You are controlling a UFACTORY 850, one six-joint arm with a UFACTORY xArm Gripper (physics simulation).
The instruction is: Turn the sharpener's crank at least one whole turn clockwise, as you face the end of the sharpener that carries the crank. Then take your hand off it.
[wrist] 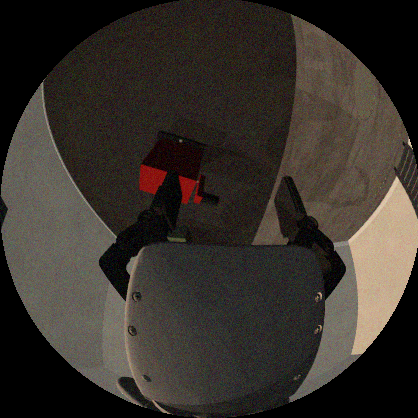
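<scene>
The red sharpener (172, 157) stands on the dark mat, left of the middle of the wrist view. Its crank shows at its right end, with a red arm (200, 191) and a black handle (210, 198) that points to the right. My gripper (229, 184) is wide open and empty. Its left finger overlaps the near face of the sharpener in the view and hides part of it. The crank's handle shows between the two fingers, nearer to the left one. I cannot tell whether the left finger touches the sharpener.
A small green object (177, 236) shows beside the base of the left finger, mostly hidden. The dark mat (200, 75) lies under the sharpener. A brown table surface (340, 125) lies to the right, and a grey floor (45, 200) shows beyond the left edge.
</scene>
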